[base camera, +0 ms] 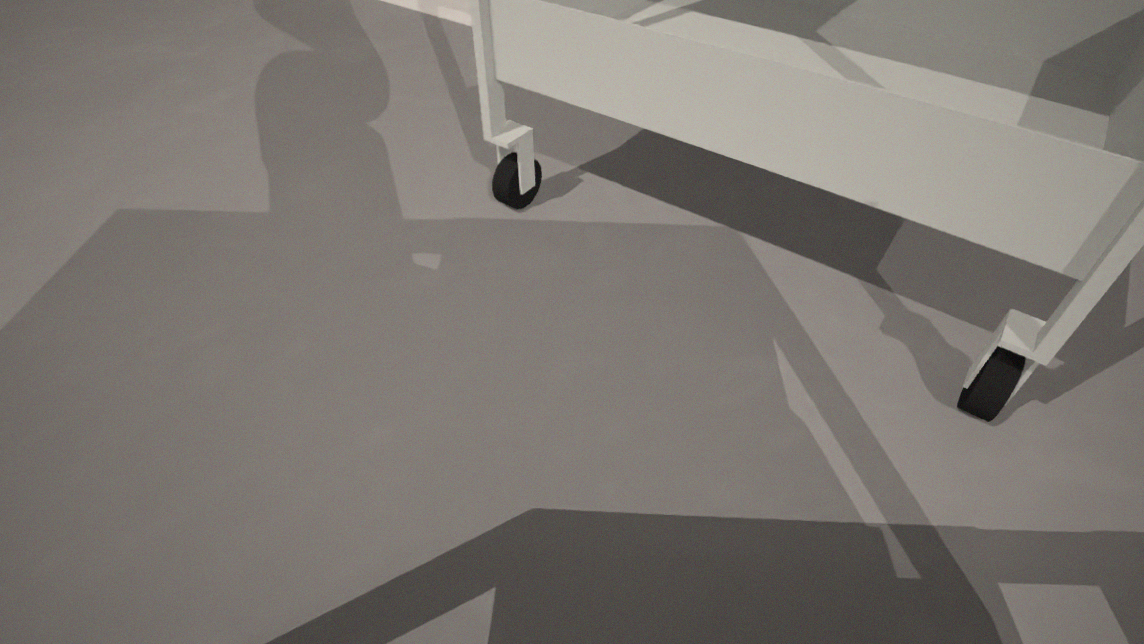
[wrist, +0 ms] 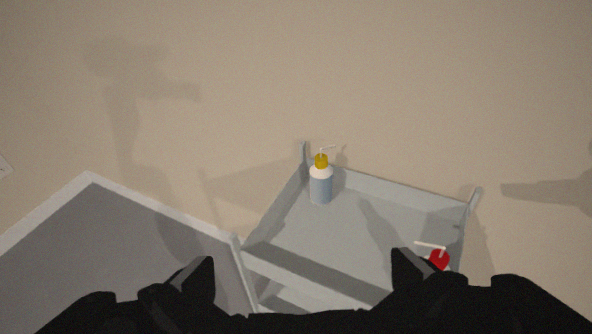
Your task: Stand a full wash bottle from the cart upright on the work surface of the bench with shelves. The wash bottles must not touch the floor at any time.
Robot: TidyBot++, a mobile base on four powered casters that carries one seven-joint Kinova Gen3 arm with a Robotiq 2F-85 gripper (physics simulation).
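Places are measured from the arm's base along level axes (x up, y back, z right), in millimetres.
Pixels of known places: gripper, fingertip midpoint: point(wrist: 302, 272).
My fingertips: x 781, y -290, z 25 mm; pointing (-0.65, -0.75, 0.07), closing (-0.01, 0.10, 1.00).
Ahead of a thing's pixels: the offset from my fingertips to its top centre. "spot": to the spot under its first point.
The cart point(base camera: 800, 160) point(wrist: 407, 189) is pale grey, with a walled upper tray in the wrist view and a lower panel on casters in the base view. A wash bottle with a yellow cap @(dx -340, dy -505, dz +104 mm) point(wrist: 321, 189) stands upright near the tray's far left corner, its body blue-grey up to the white shoulder. A second wash bottle with a red cap @(dx -340, dy -203, dz +251 mm) point(wrist: 439, 258) is at the tray's right side, its body mostly hidden behind the right finger. My gripper point(wrist: 302, 272) is open, with nothing between its fingers, above the near part of the cart. The bench with shelves cannot be made out.
A dark grey surface with a light raised rim point(wrist: 150, 204) lies left of the cart, close to its near left corner post. Two of the cart's black casters point(base camera: 516, 182) point(base camera: 991, 385) stand on the floor. A beige wall rises behind the cart. Part of a pale object @(spot: dx -793, dy -1190, dz -1363 mm) point(wrist: 4, 167) shows far left.
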